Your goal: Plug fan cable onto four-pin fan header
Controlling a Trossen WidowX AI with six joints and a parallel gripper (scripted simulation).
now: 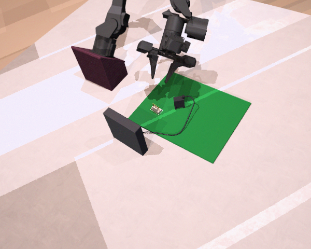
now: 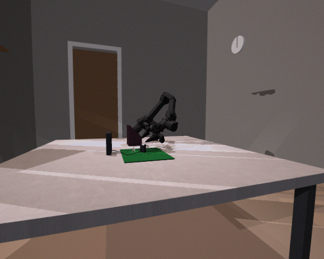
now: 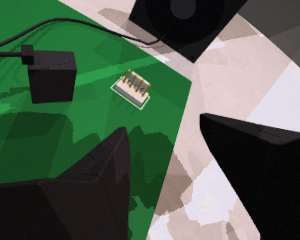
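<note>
Right now the black plug is 8 cm ahead of my gripper tip, 4 cm below it and 3 cm to the right of it. The rest, counted from my gripper tip: green board 11 cm ahead, 8 cm below, 4 cm to the right; fan header 7 cm to the right, 6 cm below, 2 cm ahead; black fan 20 cm to the right.
</note>
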